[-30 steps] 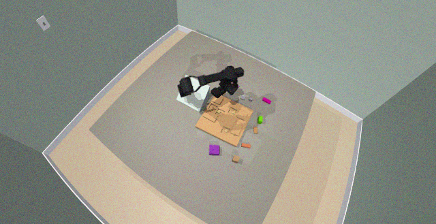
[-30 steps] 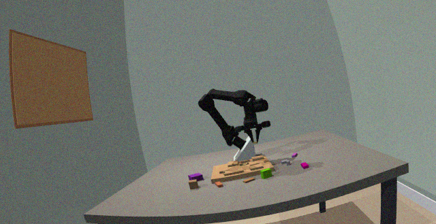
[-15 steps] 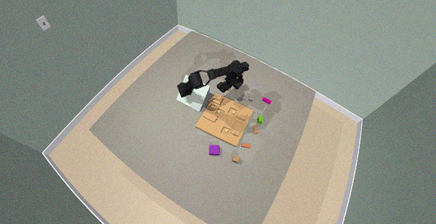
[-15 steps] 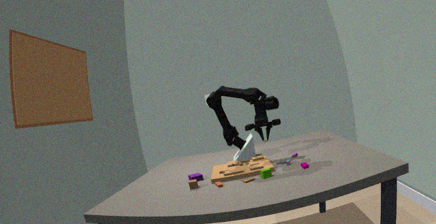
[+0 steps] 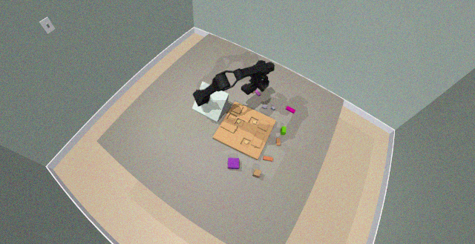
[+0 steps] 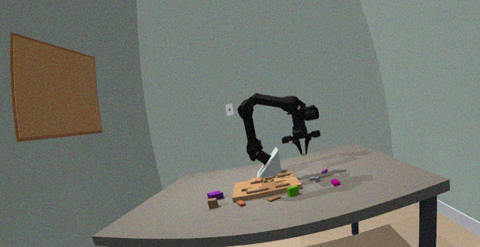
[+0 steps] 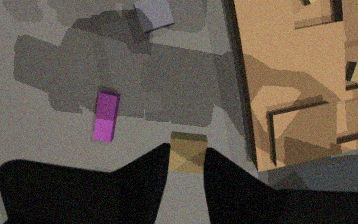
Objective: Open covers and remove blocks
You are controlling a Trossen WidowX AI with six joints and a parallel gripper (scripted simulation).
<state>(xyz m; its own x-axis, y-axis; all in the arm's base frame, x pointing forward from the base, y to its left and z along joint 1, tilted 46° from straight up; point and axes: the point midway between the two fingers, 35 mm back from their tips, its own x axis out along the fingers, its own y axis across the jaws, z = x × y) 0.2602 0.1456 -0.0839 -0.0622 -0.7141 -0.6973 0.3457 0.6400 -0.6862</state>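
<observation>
Now: the tan puzzle board 190 mm to the right of my gripper tip, 90 mm below it and 50 mm ahead of it. The rest, counted from my gripper tip: grey block 150 mm ahead, 100 mm below, 20 mm to the left; magenta piece 270 mm ahead, 110 mm below, 70 mm to the left; violet piece 110 mm below, 90 mm to the left, 10 mm ahead.
</observation>
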